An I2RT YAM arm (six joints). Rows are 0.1 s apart.
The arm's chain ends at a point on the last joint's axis. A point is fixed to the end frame.
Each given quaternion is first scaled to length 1.
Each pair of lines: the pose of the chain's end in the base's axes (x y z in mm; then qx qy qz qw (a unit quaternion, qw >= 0)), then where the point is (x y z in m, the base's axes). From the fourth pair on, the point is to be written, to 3 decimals.
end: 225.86, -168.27, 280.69, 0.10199, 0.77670, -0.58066, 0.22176
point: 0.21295 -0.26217 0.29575
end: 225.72, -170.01, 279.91, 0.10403, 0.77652, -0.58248, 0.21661
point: 0.21197 -0.26376 0.29515
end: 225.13, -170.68, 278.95, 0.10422, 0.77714, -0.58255, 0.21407
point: 0.21114 -0.26440 0.29413
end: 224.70, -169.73, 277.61, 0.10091, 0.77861, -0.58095, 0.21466
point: 0.211 -0.264 0.293
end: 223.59, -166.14, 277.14, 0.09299, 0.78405, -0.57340, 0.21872
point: 0.212 -0.260 0.291
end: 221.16, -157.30, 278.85, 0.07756, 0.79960, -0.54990, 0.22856
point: 0.215 -0.253 0.288
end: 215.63, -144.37, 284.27, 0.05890, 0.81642, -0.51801, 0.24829
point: 0.216 -0.240 0.288
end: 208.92, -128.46, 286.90, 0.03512, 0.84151, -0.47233, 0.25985
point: 0.216 -0.224 0.282
